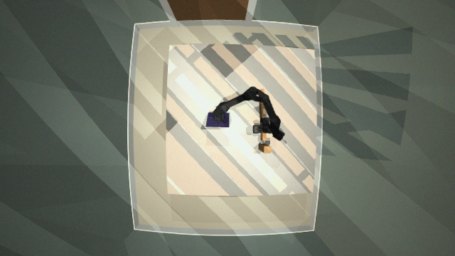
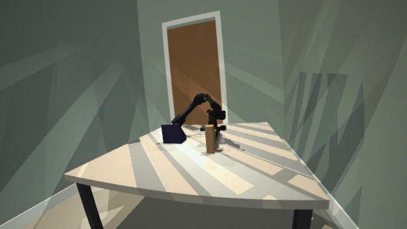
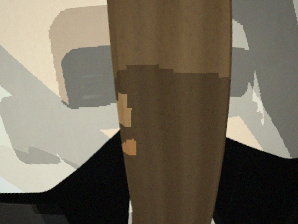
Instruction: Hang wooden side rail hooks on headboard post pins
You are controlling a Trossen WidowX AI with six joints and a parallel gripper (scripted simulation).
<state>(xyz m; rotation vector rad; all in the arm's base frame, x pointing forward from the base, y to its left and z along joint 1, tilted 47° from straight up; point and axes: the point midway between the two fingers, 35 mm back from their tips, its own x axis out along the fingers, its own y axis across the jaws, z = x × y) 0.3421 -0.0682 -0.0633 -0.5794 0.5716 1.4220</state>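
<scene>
Now: gripper tip 14 cm to the left of the headboard post and 4 cm below it.
</scene>
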